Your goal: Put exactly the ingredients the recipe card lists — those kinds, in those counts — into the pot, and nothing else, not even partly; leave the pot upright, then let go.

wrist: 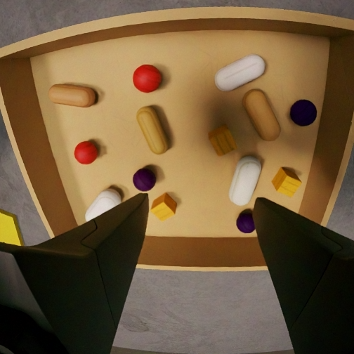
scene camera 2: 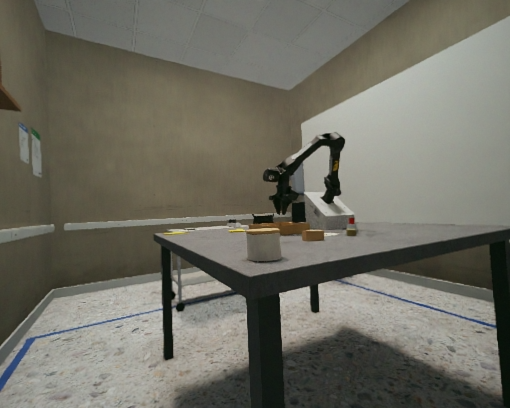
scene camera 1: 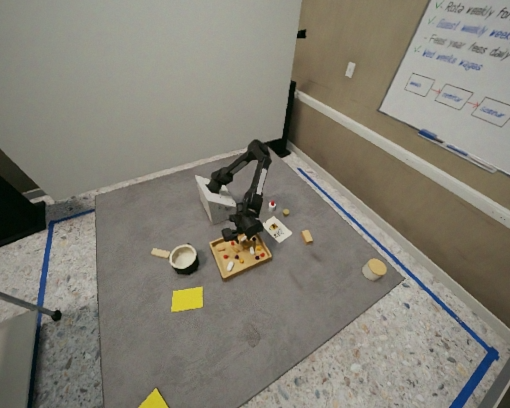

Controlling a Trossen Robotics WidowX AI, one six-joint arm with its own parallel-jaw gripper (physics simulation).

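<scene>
My gripper is open and empty, pointing down above the wooden tray. In the wrist view, the tray holds yellow cubes, white capsules, purple balls, red balls and brownish capsules. The fingers partly hide the lowest pieces. The pot stands upright left of the tray. The recipe card lies right of it, its print too small to read.
A wooden block, a red-capped bottle and a small round piece are near the card. A pale jar stands at the table corner. A yellow sheet lies in front of the pot.
</scene>
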